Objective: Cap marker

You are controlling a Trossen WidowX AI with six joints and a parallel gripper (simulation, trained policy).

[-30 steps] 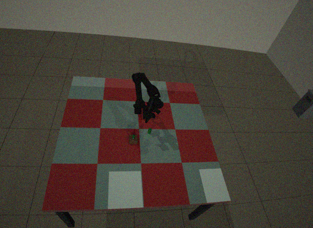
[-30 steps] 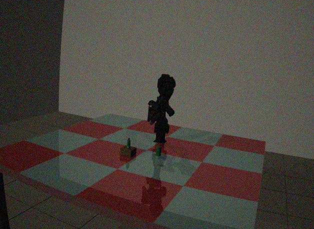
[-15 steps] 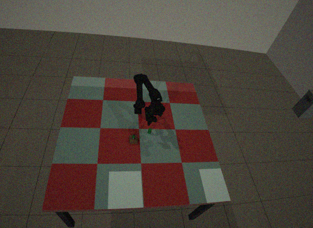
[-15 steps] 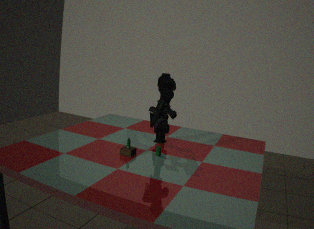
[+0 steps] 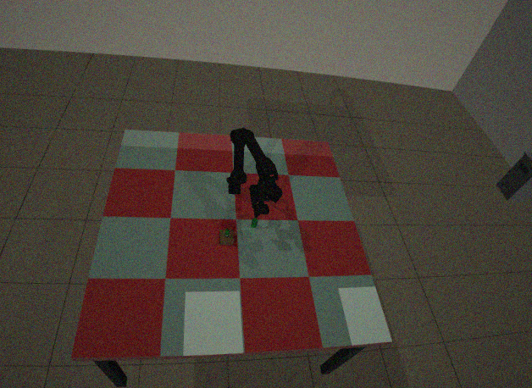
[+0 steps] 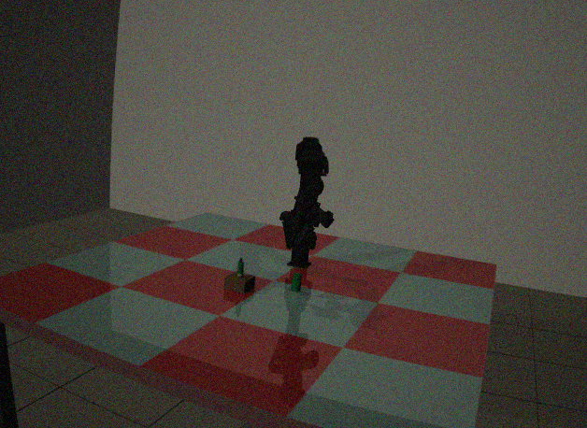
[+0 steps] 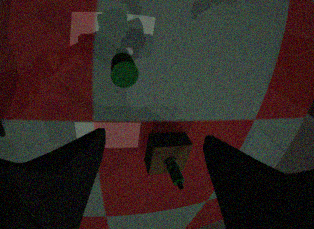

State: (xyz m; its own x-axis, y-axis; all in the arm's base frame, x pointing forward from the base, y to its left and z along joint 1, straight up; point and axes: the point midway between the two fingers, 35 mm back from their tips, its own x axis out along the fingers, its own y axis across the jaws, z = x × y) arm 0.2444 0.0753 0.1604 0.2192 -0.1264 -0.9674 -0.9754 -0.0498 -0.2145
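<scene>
Right now the green cap is 10 mm behind my gripper tip, 20 mm to the left of it and 100 mm below it. Also, from my gripper tip: brown holder block 70 mm ahead, 130 mm to the right, 110 mm below; green marker 70 mm ahead, 130 mm to the right, 60 mm below.
</scene>
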